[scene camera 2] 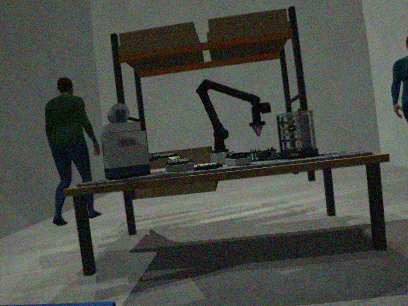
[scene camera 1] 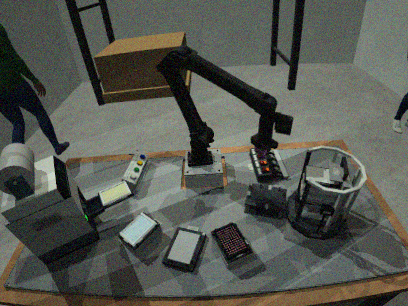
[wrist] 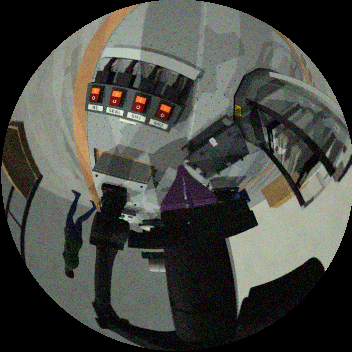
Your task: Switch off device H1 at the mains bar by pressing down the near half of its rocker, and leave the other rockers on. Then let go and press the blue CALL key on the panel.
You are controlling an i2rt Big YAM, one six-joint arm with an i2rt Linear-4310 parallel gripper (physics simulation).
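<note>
The mains bar lies near the back edge of the table, with several red rockers whose lit parts glow orange in the wrist view. The H1 rocker is at the left end there, above its H1 label, and is lit. My gripper has purple fingers, is shut and empty, points down and hangs in the air above the table. In scene camera 1 its fingers overlap the far end of the bar. The key panel with the blue CALL key lies left of the arm base.
A black box lies in front of the bar. A tall round cage stands to its right. The arm base is between panel and bar. A printer stands at the left; several trays lie toward the front.
</note>
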